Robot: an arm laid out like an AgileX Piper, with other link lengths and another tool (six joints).
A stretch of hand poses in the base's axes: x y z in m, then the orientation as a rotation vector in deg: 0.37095 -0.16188 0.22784 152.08 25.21 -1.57; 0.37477 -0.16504 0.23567 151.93 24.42 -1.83; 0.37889 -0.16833 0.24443 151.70 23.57 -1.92; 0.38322 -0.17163 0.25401 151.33 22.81 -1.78; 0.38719 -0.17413 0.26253 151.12 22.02 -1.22; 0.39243 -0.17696 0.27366 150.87 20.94 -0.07; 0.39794 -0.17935 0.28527 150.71 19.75 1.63; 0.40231 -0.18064 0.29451 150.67 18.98 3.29; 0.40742 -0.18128 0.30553 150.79 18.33 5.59; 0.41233 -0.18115 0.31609 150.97 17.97 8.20; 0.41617 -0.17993 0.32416 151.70 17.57 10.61; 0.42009 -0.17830 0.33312 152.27 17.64 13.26; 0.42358 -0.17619 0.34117 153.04 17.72 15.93; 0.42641 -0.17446 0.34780 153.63 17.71 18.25; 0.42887 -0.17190 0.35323 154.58 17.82 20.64; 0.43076 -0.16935 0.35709 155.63 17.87 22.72; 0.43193 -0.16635 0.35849 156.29 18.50 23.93; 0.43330 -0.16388 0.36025 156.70 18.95 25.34
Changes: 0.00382 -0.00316 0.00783 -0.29 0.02 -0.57; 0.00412 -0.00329 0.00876 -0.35 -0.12 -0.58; 0.00433 -0.00330 0.00958 -0.45 -0.28 -0.46; 0.00397 -0.00250 0.00852 -0.25 -0.57 -0.43; 0.00524 -0.00283 0.01113 -0.26 -1.04 -0.53; 0.00551 -0.00239 0.01161 -0.11 -1.44 -0.52; 0.00437 -0.00129 0.00924 0.06 -1.32 -0.25; 0.00511 -0.00064 0.01102 0.32 -1.72 -0.06; 0.00491 0.00013 0.01056 0.47 -1.87 0.20; 0.00384 0.00122 0.00807 1.02 -1.65 0.12; 0.00392 0.00163 0.00896 0.95 -1.74 0.50; 0.00349 0.00211 0.00805 1.18 -1.70 0.50; 0.00283 0.00173 0.00663 0.98 -1.49 0.38; 0.00246 0.00256 0.00543 1.37 -1.43 0.48; 0.00189 0.00255 0.00386 1.43 -1.19 0.40; 0.00117 0.00300 0.00140 0.89 -0.59 0.65; 0.00137 0.00247 0.00176 0.70 -0.79 0.54
